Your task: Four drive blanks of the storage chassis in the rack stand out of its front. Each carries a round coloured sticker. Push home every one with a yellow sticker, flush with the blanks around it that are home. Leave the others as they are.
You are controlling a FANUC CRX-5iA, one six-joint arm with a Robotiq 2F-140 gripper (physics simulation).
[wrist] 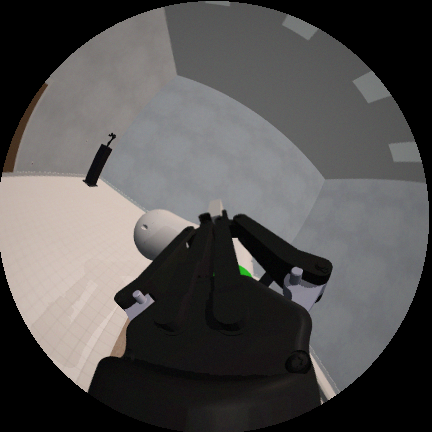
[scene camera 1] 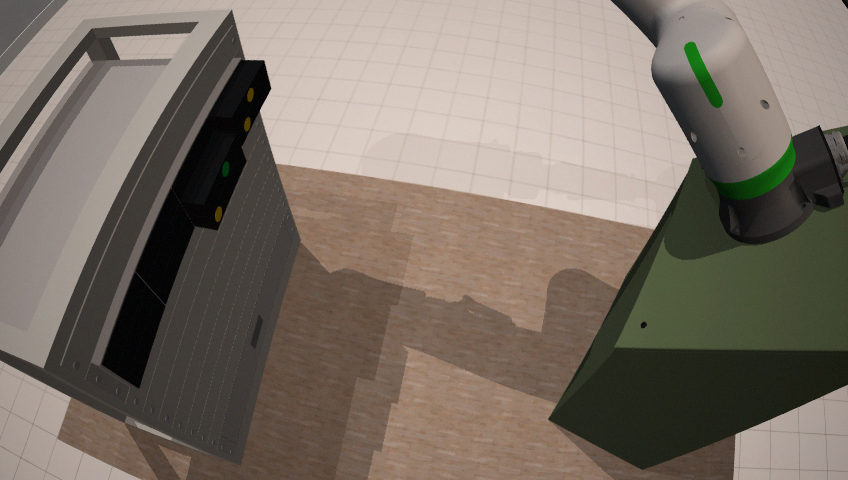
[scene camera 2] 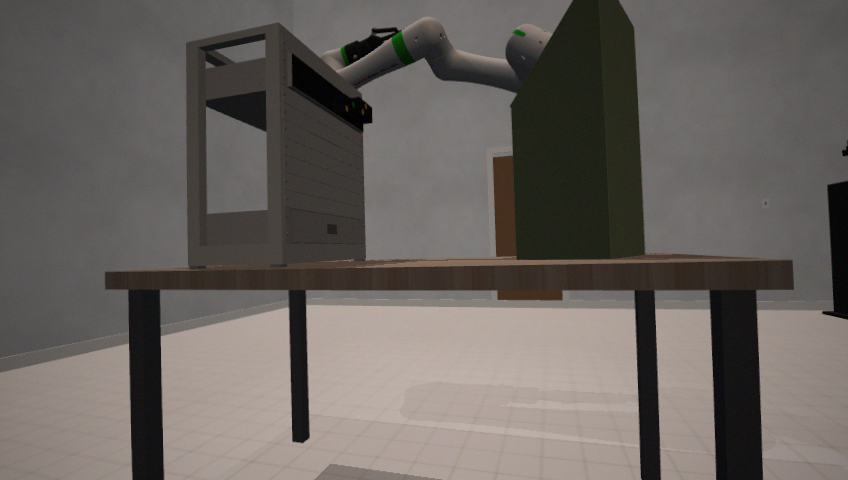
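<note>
The black storage chassis (scene camera 1: 151,297) (scene camera 2: 315,84) is at the top of the grey rack (scene camera 1: 190,59) (scene camera 2: 274,148). Four black blanks stand out of its front at the far end. In scene camera 1, from the far end, they carry a yellow sticker (scene camera 1: 250,94), another yellow sticker (scene camera 1: 246,124), a green sticker (scene camera 1: 225,168) and a third yellow sticker (scene camera 1: 218,214). A dark recess separates the far pair from the near pair. My gripper (scene camera 2: 396,29) (wrist: 217,207) is shut and empty, high up beyond the rack and apart from the blanks.
A tall green pedestal (scene camera 1: 743,297) (scene camera 2: 559,148) stands on the wooden table (scene camera 1: 464,237) (scene camera 2: 446,276), facing the rack. The white arm (scene camera 1: 714,101) (scene camera 2: 476,68) reaches from it above the table. A black stand (scene camera 2: 837,249) (wrist: 98,165) is farther off in the room.
</note>
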